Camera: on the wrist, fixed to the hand. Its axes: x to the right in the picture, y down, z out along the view.
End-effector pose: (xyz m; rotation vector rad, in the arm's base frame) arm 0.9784 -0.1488 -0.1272 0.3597 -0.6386 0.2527
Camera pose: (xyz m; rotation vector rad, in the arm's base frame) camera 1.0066 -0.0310 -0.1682 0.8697 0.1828 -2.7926
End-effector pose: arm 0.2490 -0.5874 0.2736 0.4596 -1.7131 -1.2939
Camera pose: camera 0.3397 -0.6139 0.3598 -1.4414 -0.3306 1.1723
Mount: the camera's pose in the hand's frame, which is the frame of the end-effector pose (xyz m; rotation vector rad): 0.0105 0.0873 -0.0929 -0.1017 -0.3500 -3.0938
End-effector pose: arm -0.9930 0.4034 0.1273 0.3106 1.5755 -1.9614
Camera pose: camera -0.9676 0.4778 0.0264 1.5398 -0.2592 0.6795
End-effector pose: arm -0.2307 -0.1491 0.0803 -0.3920 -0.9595 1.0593
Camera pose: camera -0.2017 -0.0842 -0.0260 1.1500 -0.7016 -1.7944
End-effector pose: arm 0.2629 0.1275 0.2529 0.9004 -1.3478 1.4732
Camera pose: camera 0.1828 0.2225 0.2224 1.4207 0.6739 -1.1969
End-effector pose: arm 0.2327 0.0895 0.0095 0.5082 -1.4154 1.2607
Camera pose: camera 0.1959 0.2042 -0.0336 1.5633 0.3076 -1.4384
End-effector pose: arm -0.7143 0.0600 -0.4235 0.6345 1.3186 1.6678
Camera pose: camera -0.8238 0.0205 -0.3705 -1.0169 0.4149 -0.9745
